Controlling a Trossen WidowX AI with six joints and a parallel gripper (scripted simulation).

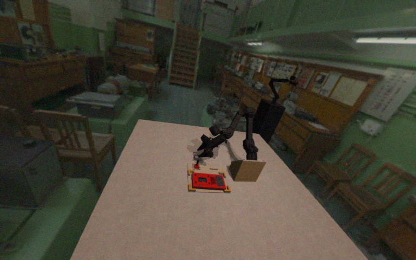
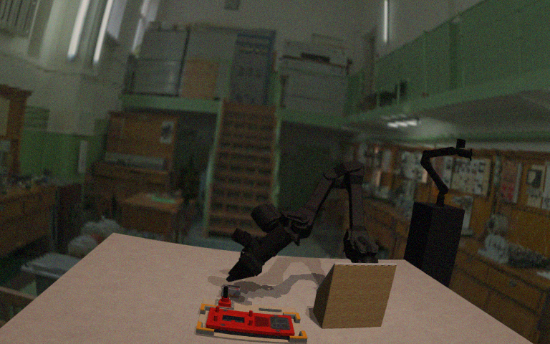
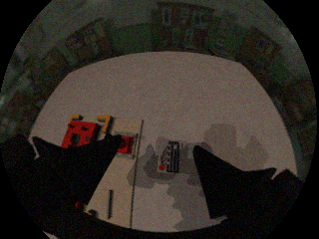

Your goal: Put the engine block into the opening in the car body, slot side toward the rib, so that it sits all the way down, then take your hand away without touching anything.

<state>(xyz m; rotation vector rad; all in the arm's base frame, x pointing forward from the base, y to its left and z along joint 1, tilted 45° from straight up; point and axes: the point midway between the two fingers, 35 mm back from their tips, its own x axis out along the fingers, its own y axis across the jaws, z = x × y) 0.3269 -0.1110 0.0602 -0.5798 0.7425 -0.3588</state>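
My gripper tip is now 1 cm past the engine block, 2 cm to the left of it and 5 cm above it. The rest, counted from my gripper tip: dark post (1 cm ahead, 7 cm to the left, 3 cm below).
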